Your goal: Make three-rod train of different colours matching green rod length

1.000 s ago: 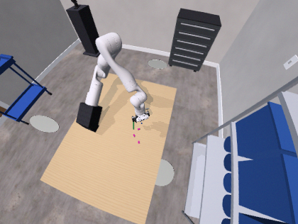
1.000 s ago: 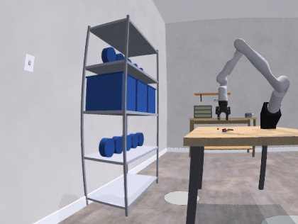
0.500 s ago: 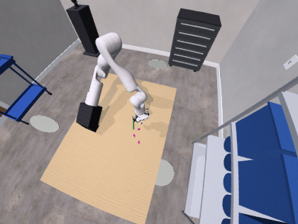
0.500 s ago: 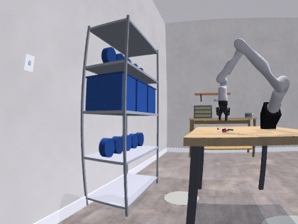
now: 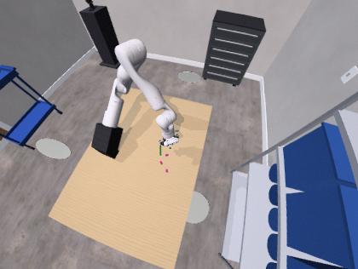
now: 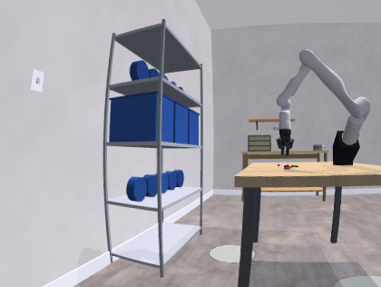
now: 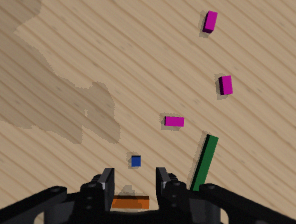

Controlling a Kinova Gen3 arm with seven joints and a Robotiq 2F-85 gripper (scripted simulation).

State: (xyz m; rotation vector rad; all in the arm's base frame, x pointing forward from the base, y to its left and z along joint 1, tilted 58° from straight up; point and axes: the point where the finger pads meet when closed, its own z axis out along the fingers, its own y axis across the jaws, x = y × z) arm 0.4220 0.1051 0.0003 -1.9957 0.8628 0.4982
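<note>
Right now the small blue rod is 80 mm below my hand. Also, from my hand: grey rod (160 mm to the left, 80 mm below, 10 mm behind); then green rod (80 mm below, 60 mm behind, 40 mm to the right); then orange rod (80 mm below, 40 mm to the left, 30 mm behind).
</note>
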